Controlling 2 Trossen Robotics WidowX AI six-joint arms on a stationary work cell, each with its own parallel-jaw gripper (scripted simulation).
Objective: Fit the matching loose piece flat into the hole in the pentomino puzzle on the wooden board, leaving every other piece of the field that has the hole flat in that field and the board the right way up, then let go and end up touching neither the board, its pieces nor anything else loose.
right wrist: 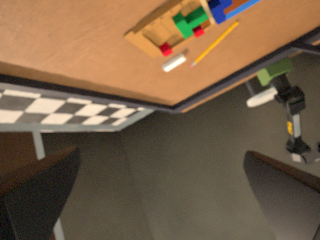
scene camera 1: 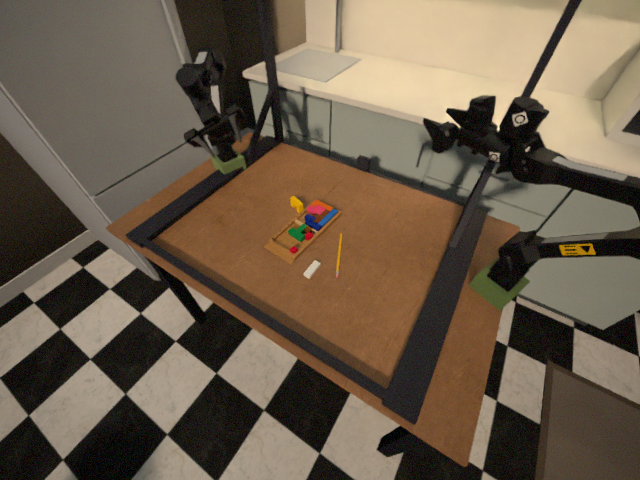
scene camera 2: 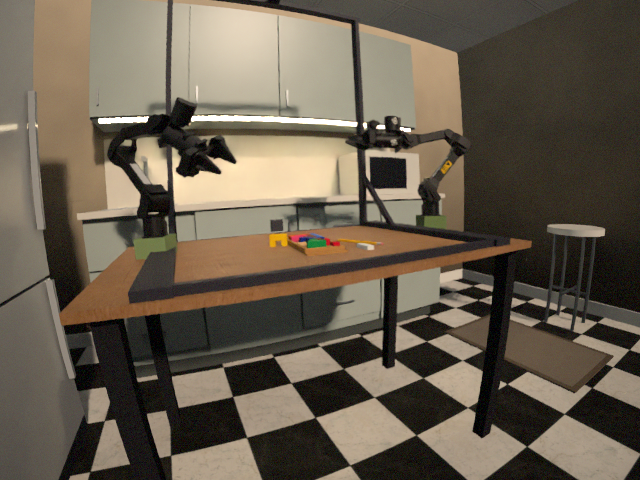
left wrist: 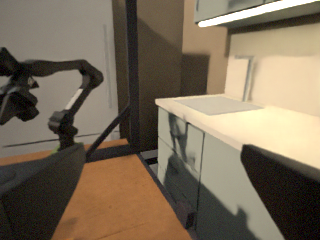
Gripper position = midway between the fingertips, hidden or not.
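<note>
My left gripper (scene camera 1: 435,114), also at (left wrist: 164,151). My right gripper (scene camera 2: 228,167), also at (right wrist: 163,156) and (scene camera 1: 228,150).
</note>
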